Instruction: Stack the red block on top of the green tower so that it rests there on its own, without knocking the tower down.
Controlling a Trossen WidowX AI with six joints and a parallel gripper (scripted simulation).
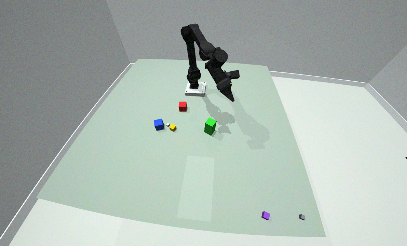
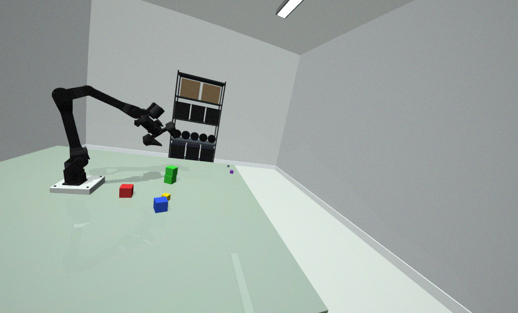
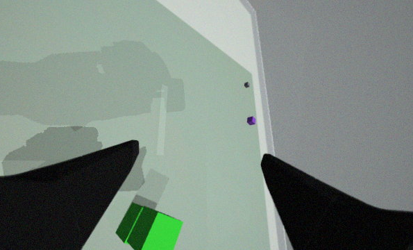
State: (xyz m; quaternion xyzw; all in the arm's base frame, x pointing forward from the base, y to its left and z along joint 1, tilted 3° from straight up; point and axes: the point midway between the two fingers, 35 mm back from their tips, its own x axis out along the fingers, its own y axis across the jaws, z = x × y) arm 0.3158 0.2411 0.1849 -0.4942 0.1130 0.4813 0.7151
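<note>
My gripper tip is 11 cm past the red block, 29 cm to the left of it and 19 cm above it. From my gripper tip the other things lie so: small yellow block (6 cm ahead, 31 cm to the right, 20 cm below); blue block (6 cm ahead, 39 cm to the right, 19 cm below); tiny white cube (4 cm ahead, 35 cm to the right, 21 cm below).
</note>
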